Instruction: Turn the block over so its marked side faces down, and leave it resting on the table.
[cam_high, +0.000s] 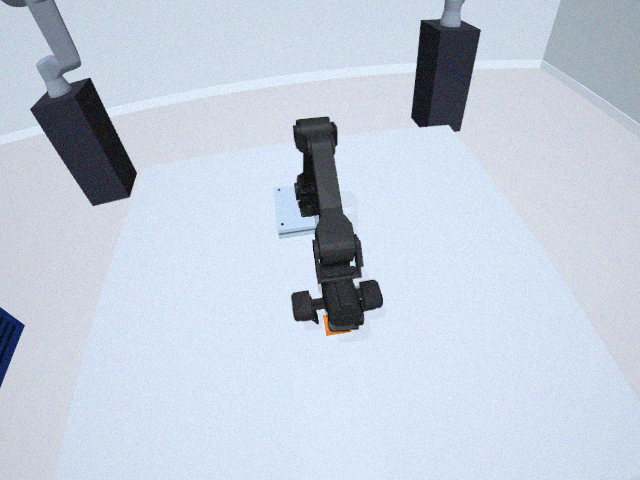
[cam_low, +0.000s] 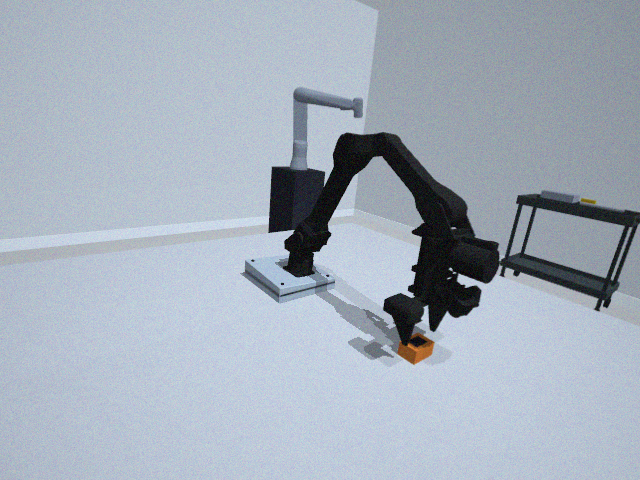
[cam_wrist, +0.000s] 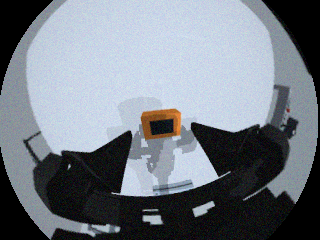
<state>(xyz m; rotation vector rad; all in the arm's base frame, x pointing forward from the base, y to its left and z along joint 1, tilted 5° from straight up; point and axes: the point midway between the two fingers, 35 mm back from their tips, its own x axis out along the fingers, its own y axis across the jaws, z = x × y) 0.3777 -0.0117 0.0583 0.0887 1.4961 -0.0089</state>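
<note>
Now: the orange block 20 mm below my gripper tip.
</note>
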